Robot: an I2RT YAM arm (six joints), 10 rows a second.
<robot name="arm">
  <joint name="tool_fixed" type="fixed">
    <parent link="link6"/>
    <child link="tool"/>
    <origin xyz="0 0 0" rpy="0 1.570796 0"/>
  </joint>
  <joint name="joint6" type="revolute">
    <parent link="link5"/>
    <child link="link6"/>
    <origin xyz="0.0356 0 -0.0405" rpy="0 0 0"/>
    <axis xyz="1 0 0"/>
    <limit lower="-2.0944" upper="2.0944"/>
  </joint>
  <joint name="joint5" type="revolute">
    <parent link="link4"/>
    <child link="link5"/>
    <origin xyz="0.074 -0.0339 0.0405" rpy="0 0 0"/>
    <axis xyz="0 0 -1"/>
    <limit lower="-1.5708" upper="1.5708"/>
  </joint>
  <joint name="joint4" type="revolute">
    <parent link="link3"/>
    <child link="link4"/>
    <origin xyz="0.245 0.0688 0.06" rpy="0 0 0"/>
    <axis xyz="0 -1 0"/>
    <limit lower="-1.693" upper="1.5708"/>
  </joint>
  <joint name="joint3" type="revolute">
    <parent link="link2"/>
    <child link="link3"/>
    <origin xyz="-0.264 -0.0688 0" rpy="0 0 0"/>
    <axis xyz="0 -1 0"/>
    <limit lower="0" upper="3.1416"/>
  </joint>
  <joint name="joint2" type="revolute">
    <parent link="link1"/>
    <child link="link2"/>
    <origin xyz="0.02 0.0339 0.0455" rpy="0 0 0"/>
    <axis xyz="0 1 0"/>
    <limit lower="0" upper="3.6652"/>
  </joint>
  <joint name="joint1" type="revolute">
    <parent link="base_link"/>
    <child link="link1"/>
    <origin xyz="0 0 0.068" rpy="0 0 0"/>
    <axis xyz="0 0 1"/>
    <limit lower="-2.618" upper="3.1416"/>
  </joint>
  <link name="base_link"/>
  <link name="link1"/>
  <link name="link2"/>
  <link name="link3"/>
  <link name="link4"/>
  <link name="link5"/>
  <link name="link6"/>
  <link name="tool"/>
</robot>
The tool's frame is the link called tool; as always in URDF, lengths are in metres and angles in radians.
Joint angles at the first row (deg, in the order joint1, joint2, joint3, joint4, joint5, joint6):
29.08 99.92 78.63 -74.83 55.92 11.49
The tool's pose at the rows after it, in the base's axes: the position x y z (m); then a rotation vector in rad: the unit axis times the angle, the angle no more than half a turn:
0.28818 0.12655 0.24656 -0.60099 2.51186 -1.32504
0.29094 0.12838 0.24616 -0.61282 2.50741 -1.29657
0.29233 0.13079 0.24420 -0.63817 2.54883 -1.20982
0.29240 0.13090 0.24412 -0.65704 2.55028 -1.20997
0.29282 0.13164 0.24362 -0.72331 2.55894 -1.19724
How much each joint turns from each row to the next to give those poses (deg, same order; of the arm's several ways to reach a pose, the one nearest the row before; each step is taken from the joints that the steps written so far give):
0.00 0.00 0.00 4.79 -0.04 -8.62
0.00 0.00 0.00 2.01 -0.75 -1.61
0.00 0.02 0.00 1.38 -3.82 -1.27
0.00 0.00 0.00 0.06 -0.18 -0.81
0.00 0.00 0.00 0.42 -1.11 -2.84

